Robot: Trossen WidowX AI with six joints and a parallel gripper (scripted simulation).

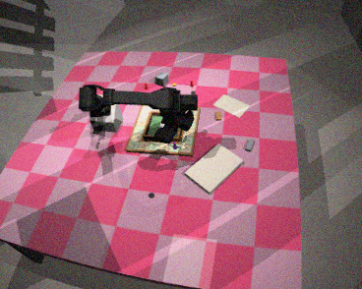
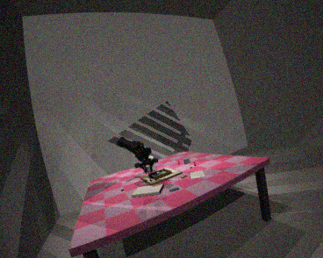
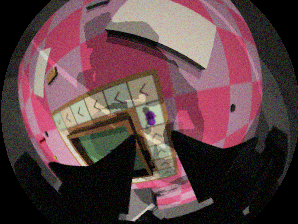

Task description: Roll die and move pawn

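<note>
The purple pawn is 5 cm below my gripper tip. Also, from my gripper tip: green dice tray (11 cm to the left, 7 cm below, 6 cm behind); then orange block (20 cm to the left, 18 cm ahead, 7 cm below); then orange piece (44 cm to the left, 7 cm below, 6 cm behind).
</note>
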